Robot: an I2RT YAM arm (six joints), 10 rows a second.
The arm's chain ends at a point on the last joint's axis. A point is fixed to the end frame.
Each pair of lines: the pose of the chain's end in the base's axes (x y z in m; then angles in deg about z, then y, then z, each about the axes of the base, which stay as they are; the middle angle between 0 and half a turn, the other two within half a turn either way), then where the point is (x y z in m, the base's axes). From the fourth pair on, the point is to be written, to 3 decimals.
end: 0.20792 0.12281 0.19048 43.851 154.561 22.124
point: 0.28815 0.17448 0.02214
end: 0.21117 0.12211 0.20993 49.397 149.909 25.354
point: 0.30225 0.18338 0.05058
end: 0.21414 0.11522 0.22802 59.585 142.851 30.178
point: 0.31918 0.19207 0.08483
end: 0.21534 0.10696 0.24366 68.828 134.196 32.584
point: 0.337 0.197 0.123
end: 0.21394 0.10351 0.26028 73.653 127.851 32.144
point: 0.348 0.198 0.158
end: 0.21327 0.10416 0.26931 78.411 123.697 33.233
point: 0.352 0.204 0.179
